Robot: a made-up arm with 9 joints. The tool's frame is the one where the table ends. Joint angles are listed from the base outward.
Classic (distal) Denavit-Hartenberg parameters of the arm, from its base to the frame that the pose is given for. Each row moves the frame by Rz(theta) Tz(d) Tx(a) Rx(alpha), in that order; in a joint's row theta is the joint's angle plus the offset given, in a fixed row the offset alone. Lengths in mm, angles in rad.
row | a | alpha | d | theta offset
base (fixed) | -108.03 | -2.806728 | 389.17 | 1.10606
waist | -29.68 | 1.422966 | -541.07 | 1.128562
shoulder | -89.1 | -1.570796 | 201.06 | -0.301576
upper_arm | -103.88 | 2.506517 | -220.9 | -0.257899
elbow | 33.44 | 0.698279 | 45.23 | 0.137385
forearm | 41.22 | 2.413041 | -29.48 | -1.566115
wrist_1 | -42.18 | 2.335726 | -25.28 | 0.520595
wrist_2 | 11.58 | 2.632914 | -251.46 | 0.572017
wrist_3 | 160.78 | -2.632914 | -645.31 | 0
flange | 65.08 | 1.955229 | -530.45 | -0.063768
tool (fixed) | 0 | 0 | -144.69 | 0.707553
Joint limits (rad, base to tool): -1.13..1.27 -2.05..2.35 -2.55..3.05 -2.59..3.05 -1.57..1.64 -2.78..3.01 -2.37..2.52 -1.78..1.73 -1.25..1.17
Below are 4 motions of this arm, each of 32 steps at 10 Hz.
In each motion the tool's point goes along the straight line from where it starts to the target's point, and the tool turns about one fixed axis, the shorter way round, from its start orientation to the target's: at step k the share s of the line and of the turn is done. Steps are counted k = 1, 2, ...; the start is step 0. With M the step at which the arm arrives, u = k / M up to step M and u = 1 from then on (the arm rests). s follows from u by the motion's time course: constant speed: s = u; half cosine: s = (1 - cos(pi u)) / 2; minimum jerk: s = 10 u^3 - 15 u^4 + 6 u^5.
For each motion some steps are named. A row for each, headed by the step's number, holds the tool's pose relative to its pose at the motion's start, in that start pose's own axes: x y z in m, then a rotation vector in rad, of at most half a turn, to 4 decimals.
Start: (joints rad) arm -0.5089 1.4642 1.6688 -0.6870 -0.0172 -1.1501 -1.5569 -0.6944 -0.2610
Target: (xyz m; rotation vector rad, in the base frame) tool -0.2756 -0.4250 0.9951 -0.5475 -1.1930 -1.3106
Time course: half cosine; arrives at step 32
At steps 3, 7, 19, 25, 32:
3: -0.0049 0.0036 -0.0057 0.0140 0.0075 -0.0156
7: -0.0258 0.0188 -0.0303 0.0736 0.0396 -0.0821
19: -0.1468 0.1068 -0.1721 0.4182 0.2254 -0.4669
25: -0.2018 0.1468 -0.2365 0.5747 0.3097 -0.6416
32: -0.2276 0.1655 -0.2668 0.6483 0.3493 -0.7237

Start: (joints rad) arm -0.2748 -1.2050 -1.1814 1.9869 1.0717 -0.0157 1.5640 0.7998 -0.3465
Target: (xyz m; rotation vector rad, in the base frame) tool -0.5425 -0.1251 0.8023 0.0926 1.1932 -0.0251
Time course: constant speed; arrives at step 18
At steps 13, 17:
13: 0.0492 0.4185 0.2793 1.1569 -0.1327 0.1487
17: 0.0643 0.5472 0.3653 1.5129 -0.1735 0.1944

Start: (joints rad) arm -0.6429 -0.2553 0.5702 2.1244 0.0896 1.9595 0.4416 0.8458 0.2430
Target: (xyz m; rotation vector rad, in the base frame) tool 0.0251 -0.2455 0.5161 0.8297 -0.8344 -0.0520
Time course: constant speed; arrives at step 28
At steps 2, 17, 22, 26, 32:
2: -0.0279 0.0250 -0.0065 0.0348 0.0079 -0.0794
17: -0.2368 0.2125 -0.0555 0.2956 0.0671 -0.6748
22: -0.3065 0.2750 -0.0719 0.3826 0.0868 -0.8733
26: -0.3622 0.3251 -0.0850 0.4521 0.1026 -1.0321
32: -0.3901 0.3501 -0.0915 0.4869 0.1105 -1.1115

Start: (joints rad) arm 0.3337 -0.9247 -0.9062 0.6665 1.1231 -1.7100 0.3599 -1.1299 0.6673
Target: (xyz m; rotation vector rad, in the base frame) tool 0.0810 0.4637 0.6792 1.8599 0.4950 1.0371
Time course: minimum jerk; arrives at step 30
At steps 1, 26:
1: -0.0002 0.0002 0.0001 0.0000 0.0001 -0.0008
26: -0.6866 0.4390 0.2067 -0.0611 0.1892 -2.1538

